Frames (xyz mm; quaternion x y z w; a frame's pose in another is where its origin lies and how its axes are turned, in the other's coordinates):
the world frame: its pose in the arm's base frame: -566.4 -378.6 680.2 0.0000 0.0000 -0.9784 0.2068
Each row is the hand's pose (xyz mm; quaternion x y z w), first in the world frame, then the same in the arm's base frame.
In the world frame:
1: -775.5 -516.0 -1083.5 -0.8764 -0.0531 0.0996 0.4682
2: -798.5 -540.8 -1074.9 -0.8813 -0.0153 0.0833 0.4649
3: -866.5 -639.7 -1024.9 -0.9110 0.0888 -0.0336 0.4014
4: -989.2 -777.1 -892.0 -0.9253 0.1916 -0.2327 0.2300
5: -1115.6 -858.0 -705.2 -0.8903 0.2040 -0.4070 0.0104
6: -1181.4 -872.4 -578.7 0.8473 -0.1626 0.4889 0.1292
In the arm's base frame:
1: -66.0 407.1 -403.3 -0.2332 0.8465 -0.4375 0.1943
2: -55.0 439.1 -394.7 -0.1972 0.8591 -0.4376 0.1776
3: -32.9 557.0 -344.7 -0.1015 0.9096 -0.3997 0.0501
4: 23.7 732.3 -211.8 0.0039 -0.9449 0.2732 0.1801
5: 106.6 857.4 -25.0 -0.0155 -0.9132 0.0943 0.3961
6: 160.9 897.2 101.5 0.0161 -0.8626 -0.0253 0.5050

